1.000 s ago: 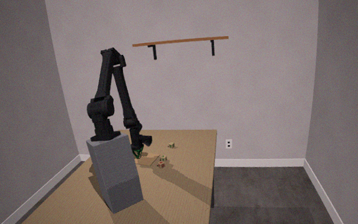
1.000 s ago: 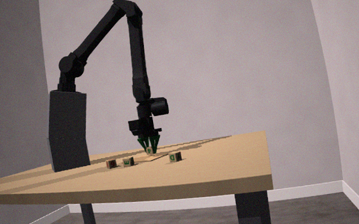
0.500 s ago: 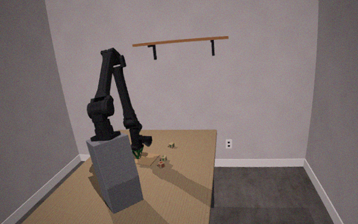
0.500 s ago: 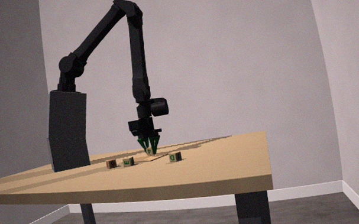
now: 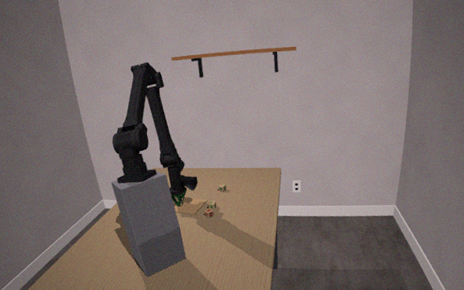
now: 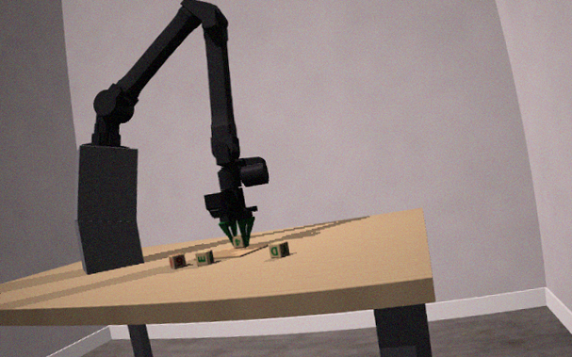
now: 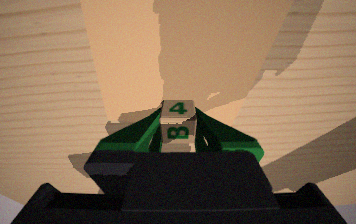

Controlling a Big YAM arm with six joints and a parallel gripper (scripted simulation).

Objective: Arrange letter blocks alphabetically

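Now: the dark block 1 cm above my hand. Also, from my hand: pale mat (1 cm ahead, 5 cm to the right, 1 cm below); green-lettered block (20 cm ahead, 16 cm to the right).
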